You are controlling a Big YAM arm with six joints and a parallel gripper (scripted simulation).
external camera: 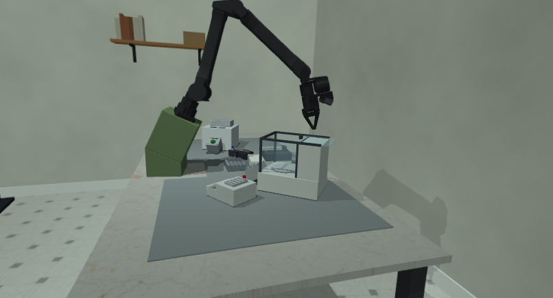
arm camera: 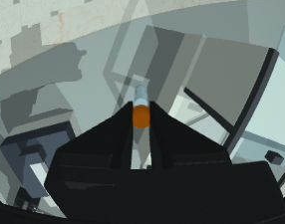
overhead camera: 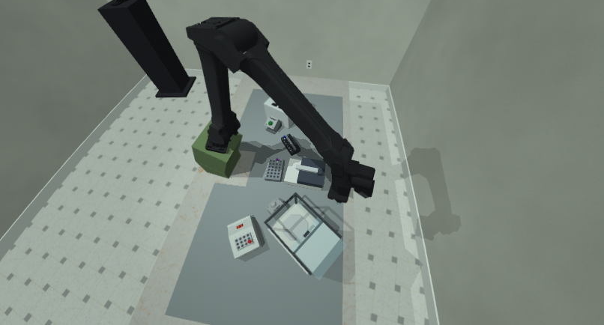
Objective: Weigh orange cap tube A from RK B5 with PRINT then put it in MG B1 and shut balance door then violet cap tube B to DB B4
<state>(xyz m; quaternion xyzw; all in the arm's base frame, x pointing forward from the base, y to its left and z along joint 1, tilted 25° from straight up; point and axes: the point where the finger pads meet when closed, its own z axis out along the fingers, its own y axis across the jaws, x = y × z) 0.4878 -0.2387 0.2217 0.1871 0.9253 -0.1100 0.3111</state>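
The blue-capped tube lies 44 cm to the left of my hand, 25 cm behind it and 20 cm below it. Round my hand: balance door (14 cm to the right, 11 cm behind, 2 cm below); spectrophotometer SP (21 cm to the left, 16 cm below, 12 cm behind); balance pan (17 cm behind, 15 cm below, 8 cm to the right).
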